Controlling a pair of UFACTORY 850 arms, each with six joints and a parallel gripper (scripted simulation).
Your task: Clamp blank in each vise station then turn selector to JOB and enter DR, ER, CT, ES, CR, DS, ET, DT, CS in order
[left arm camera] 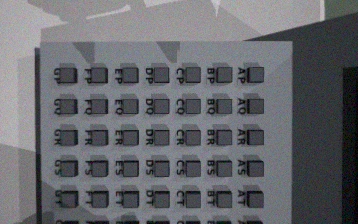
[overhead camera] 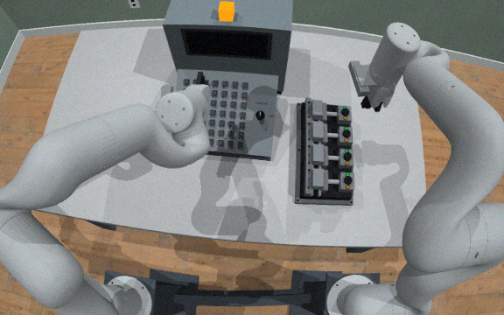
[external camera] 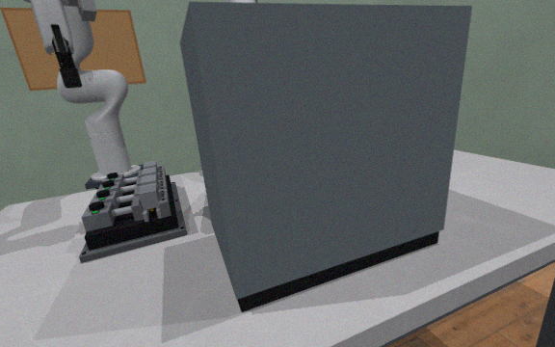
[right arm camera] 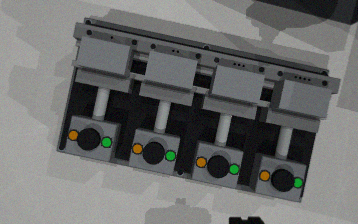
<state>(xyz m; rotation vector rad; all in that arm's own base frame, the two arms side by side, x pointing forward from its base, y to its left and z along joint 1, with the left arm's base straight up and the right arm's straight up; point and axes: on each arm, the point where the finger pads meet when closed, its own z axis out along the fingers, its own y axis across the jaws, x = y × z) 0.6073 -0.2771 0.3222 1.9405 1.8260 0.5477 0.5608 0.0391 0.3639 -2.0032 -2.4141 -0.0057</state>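
Note:
Right now the selector is 19 cm below my left hand, 17 cm to the right of it and 5 cm ahead of it. The rest, counted from my left hand: key panel: 24 cm below, 9 cm ahead, 6 cm to the right; then ES key: 22 cm below, 4 cm ahead.

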